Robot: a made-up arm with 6 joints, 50 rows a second.
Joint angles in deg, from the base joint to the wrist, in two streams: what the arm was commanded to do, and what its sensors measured. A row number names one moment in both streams.
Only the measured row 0 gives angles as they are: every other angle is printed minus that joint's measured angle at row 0.
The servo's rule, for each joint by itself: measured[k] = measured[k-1] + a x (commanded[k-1-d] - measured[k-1]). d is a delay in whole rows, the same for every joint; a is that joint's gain. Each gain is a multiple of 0.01, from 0.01 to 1. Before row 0 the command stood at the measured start. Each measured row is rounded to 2 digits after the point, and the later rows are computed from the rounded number. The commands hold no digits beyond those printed.
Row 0, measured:
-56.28 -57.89 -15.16 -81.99 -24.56 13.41
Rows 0 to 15, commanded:
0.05 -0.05 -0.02 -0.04 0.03 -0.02
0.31 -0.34 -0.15 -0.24 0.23 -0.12
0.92 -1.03 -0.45 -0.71 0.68 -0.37
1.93 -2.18 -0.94 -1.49 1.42 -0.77
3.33 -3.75 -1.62 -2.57 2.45 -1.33
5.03 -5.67 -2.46 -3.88 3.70 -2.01
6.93 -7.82 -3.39 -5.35 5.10 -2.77
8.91 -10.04 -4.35 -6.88 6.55 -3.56
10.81 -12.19 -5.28 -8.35 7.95 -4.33
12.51 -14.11 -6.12 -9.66 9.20 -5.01
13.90 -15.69 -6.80 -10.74 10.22 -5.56
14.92 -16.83 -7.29 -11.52 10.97 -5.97
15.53 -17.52 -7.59 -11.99 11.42 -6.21
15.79 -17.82 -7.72 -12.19 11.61 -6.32
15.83 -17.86 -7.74 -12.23 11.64 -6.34
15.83 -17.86 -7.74 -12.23 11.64 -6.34
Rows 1 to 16, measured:
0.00 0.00 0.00 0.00 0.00 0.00
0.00 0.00 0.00 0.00 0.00 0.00
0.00 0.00 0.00 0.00 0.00 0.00
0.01 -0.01 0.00 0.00 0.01 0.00
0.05 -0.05 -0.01 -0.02 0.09 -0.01
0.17 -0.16 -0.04 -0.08 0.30 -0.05
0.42 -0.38 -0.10 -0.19 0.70 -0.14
0.83 -0.75 -0.21 -0.38 1.33 -0.28
1.42 -1.29 -0.37 -0.66 2.18 -0.49
2.19 -2.01 -0.58 -1.04 3.23 -0.76
3.13 -2.89 -0.84 -1.51 4.43 -1.10
4.21 -3.91 -1.15 -2.06 5.70 -1.49
5.37 -5.03 -1.50 -2.67 6.96 -1.91
6.56 -6.20 -1.87 -3.32 8.13 -2.35
7.73 -7.37 -2.25 -3.98 9.15 -2.78
8.82 -8.49 -2.62 -4.62 9.97 -3.19
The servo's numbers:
d 3
a 0.14 0.11 0.07 0.08 0.36 0.12

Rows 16 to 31, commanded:
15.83 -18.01 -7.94 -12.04 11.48 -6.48
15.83 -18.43 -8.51 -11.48 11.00 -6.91
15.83 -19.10 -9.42 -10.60 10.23 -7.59
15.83 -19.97 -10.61 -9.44 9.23 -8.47
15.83 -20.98 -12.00 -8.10 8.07 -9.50
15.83 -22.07 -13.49 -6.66 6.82 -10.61
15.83 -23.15 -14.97 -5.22 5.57 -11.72
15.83 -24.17 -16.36 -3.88 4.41 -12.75
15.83 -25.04 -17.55 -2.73 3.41 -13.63
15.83 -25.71 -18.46 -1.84 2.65 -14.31
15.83 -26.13 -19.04 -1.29 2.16 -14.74
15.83 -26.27 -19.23 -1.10 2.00 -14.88
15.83 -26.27 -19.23 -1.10 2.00 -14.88
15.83 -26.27 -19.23 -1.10 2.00 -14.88
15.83 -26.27 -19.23 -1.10 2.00 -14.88
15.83 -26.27 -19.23 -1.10 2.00 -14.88
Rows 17 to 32, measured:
9.80 -9.52 -2.98 -5.23 10.56 -3.57
10.64 -10.44 -3.31 -5.79 10.95 -3.90
11.37 -11.26 -3.62 -6.31 11.20 -4.19
11.99 -12.00 -3.92 -6.77 11.30 -4.46
12.53 -12.71 -4.24 -7.15 11.19 -4.75
12.99 -13.41 -4.60 -7.43 10.84 -5.09
13.39 -14.13 -5.02 -7.59 10.26 -5.50
13.73 -14.88 -5.51 -7.63 9.47 -5.98
14.02 -15.67 -6.07 -7.55 8.52 -6.54
14.27 -16.49 -6.69 -7.36 7.46 -7.16
14.49 -17.33 -7.37 -7.08 6.36 -7.83
14.68 -18.18 -8.08 -6.73 5.30 -8.53
14.84 -19.01 -8.81 -6.34 4.35 -9.22
14.98 -19.79 -9.53 -5.94 3.56 -9.88
15.10 -20.50 -10.21 -5.55 3.00 -10.48
15.20 -21.13 -10.84 -5.19 2.64 -11.01

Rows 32 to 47, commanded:
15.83 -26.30 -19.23 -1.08 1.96 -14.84
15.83 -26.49 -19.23 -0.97 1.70 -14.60
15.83 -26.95 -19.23 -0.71 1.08 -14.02
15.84 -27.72 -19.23 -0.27 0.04 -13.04
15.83 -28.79 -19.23 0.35 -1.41 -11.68
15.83 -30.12 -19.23 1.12 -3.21 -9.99
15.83 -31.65 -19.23 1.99 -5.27 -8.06
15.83 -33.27 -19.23 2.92 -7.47 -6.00
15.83 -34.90 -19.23 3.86 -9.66 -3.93
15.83 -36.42 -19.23 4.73 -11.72 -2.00
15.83 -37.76 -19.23 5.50 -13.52 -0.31
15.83 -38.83 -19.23 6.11 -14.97 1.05
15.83 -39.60 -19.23 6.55 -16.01 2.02
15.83 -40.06 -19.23 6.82 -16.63 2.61
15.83 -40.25 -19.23 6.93 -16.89 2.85
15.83 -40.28 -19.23 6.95 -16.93 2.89
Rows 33 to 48, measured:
15.29 -21.70 -11.43 -4.86 2.41 -11.47
15.37 -22.20 -11.98 -4.56 2.26 -11.88
15.43 -22.65 -12.49 -4.28 2.17 -12.24
15.49 -23.05 -12.96 -4.02 2.09 -12.55
15.54 -23.43 -13.40 -3.78 1.95 -12.80
15.58 -23.82 -13.81 -3.53 1.64 -12.95
15.62 -24.25 -14.19 -3.27 1.06 -12.96
15.65 -24.75 -14.54 -2.98 0.17 -12.81
15.68 -25.34 -14.87 -2.65 -1.05 -12.47
15.70 -26.03 -15.18 -2.28 -2.57 -11.94
15.72 -26.83 -15.46 -1.86 -4.33 -11.23
15.74 -27.72 -15.72 -1.40 -6.25 -10.35
15.75 -28.68 -15.97 -0.91 -8.22 -9.35
15.76 -29.68 -16.20 -0.40 -10.13 -8.27
15.77 -30.69 -16.41 0.12 -11.87 -7.15
15.78 -31.67 -16.61 0.63 -13.36 -6.05

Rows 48 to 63, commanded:
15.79 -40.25 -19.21 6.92 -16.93 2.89
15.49 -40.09 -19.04 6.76 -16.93 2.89
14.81 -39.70 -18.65 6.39 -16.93 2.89
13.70 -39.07 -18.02 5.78 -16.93 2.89
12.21 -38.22 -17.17 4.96 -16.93 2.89
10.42 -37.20 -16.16 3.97 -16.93 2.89
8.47 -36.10 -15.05 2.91 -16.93 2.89
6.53 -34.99 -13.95 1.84 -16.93 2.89
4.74 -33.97 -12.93 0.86 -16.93 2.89
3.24 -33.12 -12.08 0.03 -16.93 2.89
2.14 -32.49 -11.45 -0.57 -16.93 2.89
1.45 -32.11 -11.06 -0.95 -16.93 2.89
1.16 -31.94 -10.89 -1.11 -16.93 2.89
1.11 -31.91 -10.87 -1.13 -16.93 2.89
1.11 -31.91 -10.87 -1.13 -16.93 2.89
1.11 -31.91 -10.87 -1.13 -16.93 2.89
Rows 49 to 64, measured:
15.79 -32.59 -16.79 1.13 -14.54 -5.01
15.80 -33.43 -16.96 1.59 -15.39 -4.07
15.80 -34.18 -17.12 2.02 -15.94 -3.23
15.80 -34.85 -17.27 2.41 -16.30 -2.50
15.76 -35.43 -17.39 2.76 -16.53 -1.85
15.63 -35.90 -17.48 3.05 -16.67 -1.28
15.36 -36.25 -17.52 3.27 -16.76 -0.78
14.92 -36.47 -17.50 3.41 -16.82 -0.34
14.29 -36.55 -17.41 3.45 -16.86 0.05
13.48 -36.50 -17.24 3.41 -16.89 0.39
12.51 -36.33 -17.01 3.28 -16.90 0.69
11.42 -36.07 -16.72 3.09 -16.91 0.95
10.27 -35.75 -16.40 2.85 -16.92 1.18
9.13 -35.39 -16.05 2.58 -16.92 1.39
8.05 -35.03 -15.70 2.30 -16.92 1.57
7.09 -34.69 -15.36 2.03 -16.92 1.73

